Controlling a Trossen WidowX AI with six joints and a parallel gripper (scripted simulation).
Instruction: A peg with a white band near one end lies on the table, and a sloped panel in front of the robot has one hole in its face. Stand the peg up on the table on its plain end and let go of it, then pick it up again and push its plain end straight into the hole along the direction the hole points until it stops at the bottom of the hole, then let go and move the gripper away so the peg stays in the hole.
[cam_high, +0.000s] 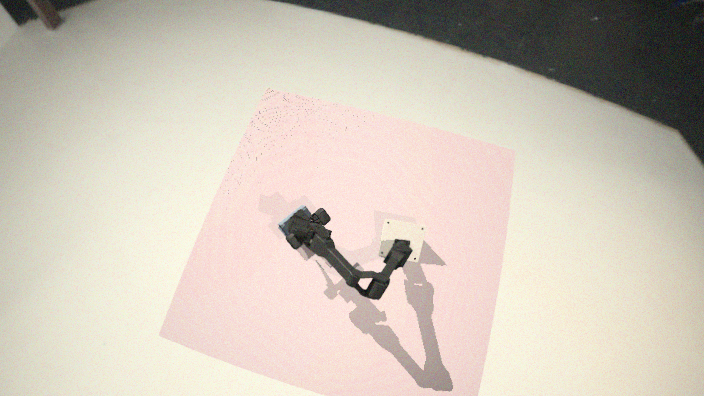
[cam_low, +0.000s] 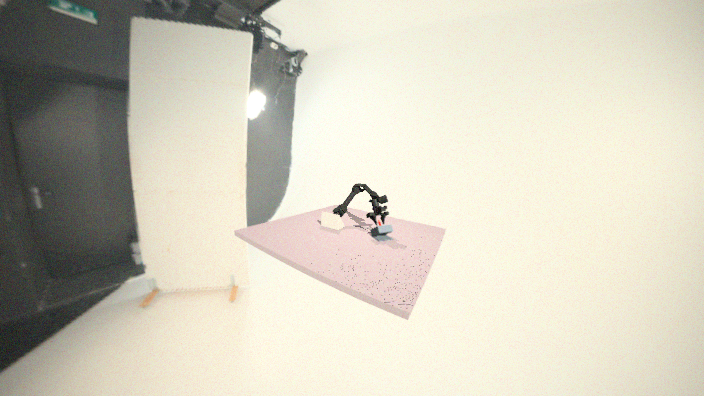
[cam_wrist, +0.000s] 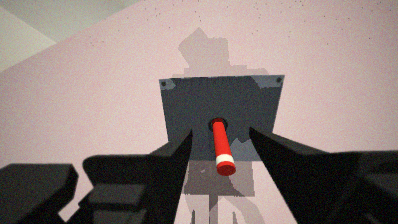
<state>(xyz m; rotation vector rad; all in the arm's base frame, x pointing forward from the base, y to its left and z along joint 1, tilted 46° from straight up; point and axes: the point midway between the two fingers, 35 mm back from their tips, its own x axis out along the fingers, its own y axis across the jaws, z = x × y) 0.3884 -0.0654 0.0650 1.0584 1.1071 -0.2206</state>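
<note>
The red peg lies 1 cm to the left of my gripper tip, 1 cm behind it and 1 cm above it. From my gripper tip the other things lie so: panel (4 cm below, 2 cm ahead, 1 cm to the right).
</note>
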